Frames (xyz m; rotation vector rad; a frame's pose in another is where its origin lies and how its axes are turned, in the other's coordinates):
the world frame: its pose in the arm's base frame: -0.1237 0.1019 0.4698 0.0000 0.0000 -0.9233
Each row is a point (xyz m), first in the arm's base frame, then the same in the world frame.
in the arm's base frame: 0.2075 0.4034 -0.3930
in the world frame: -0.0407 0.4460 -0.8628
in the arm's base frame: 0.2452 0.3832 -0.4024
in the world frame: -0.0018 0.4639 -0.8722
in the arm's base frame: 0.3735 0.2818 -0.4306
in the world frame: 0.1564 0.5051 -0.9004
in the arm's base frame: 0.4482 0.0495 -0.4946
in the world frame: 0.3868 0.4245 -0.9644
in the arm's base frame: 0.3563 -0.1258 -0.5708
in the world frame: 0.4711 0.2455 -1.0406
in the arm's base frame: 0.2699 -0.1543 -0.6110
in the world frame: 0.4418 0.1594 -1.0808
